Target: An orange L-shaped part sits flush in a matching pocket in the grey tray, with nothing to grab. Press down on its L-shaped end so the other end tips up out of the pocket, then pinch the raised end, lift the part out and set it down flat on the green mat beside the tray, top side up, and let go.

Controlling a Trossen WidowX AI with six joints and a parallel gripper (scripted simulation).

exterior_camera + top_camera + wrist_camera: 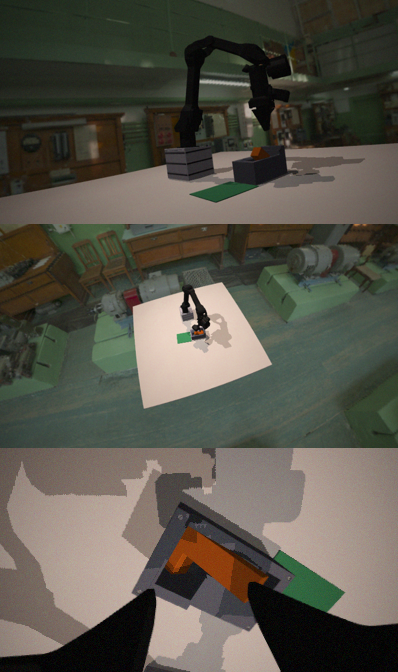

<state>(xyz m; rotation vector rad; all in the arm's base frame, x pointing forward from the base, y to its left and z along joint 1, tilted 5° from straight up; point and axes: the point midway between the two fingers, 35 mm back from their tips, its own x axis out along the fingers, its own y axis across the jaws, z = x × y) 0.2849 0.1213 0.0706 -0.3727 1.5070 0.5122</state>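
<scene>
Now: the orange L-shaped part 100 mm below my gripper tip, 20 mm to the right of it and 10 mm behind it. From my gripper tip the other things lie so: green mat 190 mm to the right, 160 mm below, 20 mm behind.
</scene>
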